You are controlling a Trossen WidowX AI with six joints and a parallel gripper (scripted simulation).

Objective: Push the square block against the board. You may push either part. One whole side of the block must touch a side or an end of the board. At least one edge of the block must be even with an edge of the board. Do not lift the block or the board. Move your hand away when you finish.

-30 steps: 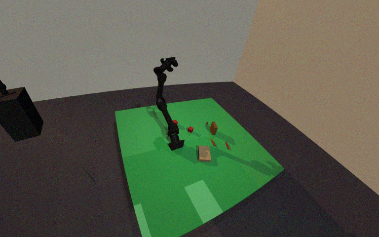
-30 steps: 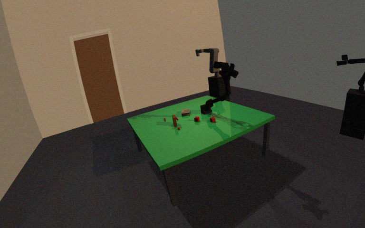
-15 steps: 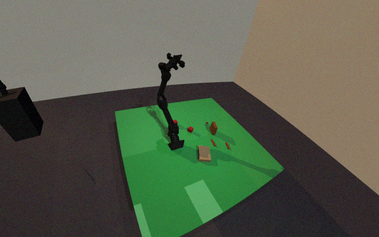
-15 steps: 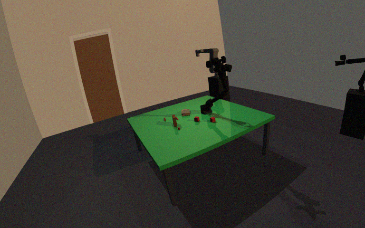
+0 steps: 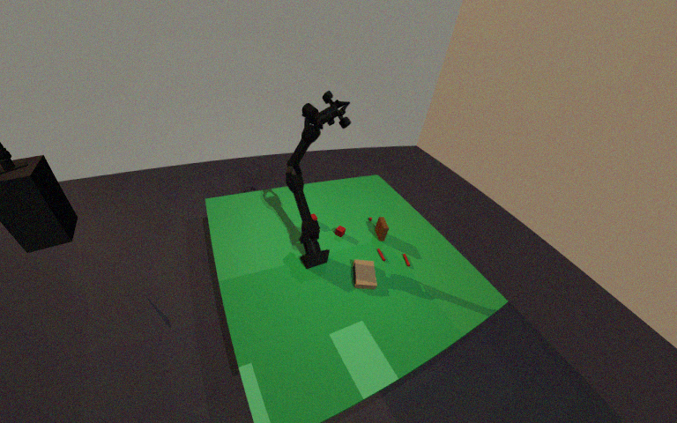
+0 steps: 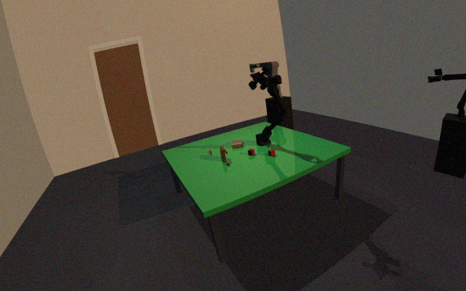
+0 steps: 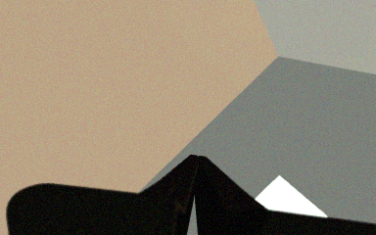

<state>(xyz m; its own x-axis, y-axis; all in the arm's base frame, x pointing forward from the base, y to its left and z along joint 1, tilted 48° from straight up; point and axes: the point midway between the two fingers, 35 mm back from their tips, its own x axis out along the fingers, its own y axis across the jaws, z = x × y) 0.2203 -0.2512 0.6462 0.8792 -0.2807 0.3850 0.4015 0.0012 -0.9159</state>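
Right now the square block is 610 mm below my gripper tip, 320 mm to the right of it and 130 mm ahead of it. From my gripper tip the other things lie so: board: 640 mm below, 510 mm to the right, 140 mm behind; tiny red piece: 650 mm below, 190 mm to the right, 170 mm ahead.
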